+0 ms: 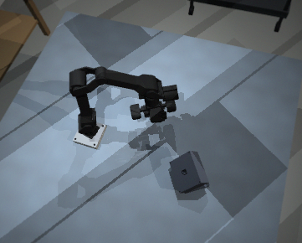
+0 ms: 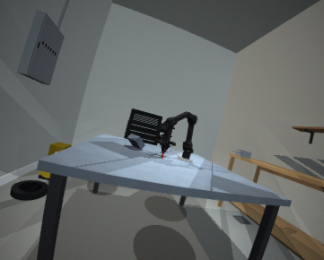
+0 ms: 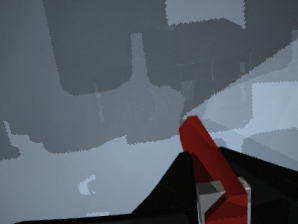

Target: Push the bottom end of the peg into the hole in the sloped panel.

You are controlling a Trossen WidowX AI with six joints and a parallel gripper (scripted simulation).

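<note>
The dark sloped panel lies 25 cm ahead of my gripper tip, 15 cm to the right of it and 2 cm above it. Also, from my gripper tip: red square-sided peg (2 cm above).
</note>
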